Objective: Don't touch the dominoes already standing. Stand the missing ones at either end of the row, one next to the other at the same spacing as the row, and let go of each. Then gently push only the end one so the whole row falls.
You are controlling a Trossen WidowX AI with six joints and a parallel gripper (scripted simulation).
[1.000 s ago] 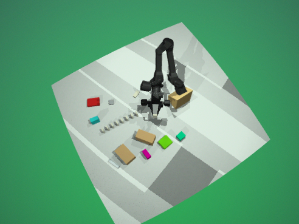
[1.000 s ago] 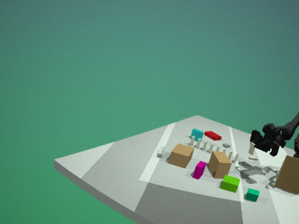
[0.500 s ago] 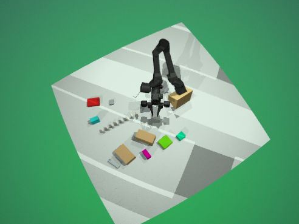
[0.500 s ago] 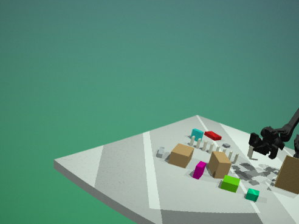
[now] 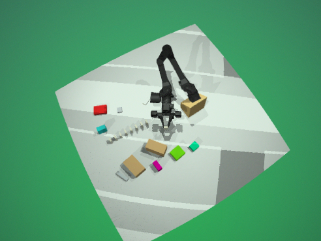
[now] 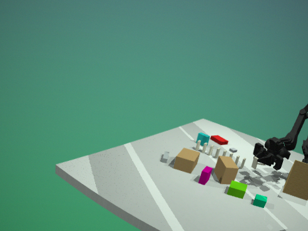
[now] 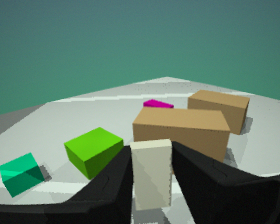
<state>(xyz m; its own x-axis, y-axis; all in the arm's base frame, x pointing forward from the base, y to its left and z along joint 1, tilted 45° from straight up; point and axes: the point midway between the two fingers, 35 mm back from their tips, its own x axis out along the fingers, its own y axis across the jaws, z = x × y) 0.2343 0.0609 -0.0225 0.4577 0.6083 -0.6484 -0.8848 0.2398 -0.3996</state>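
The green block lies 1 cm behind my gripper tip, 15 cm to the left of it and 9 cm below it. Round my gripper tip: magenta block (14 cm ahead, 18 cm to the left, 8 cm below); then grey cube (22 cm ahead, 28 cm to the right, 11 cm below); then mint block (12 cm behind, 16 cm to the left, 10 cm below).
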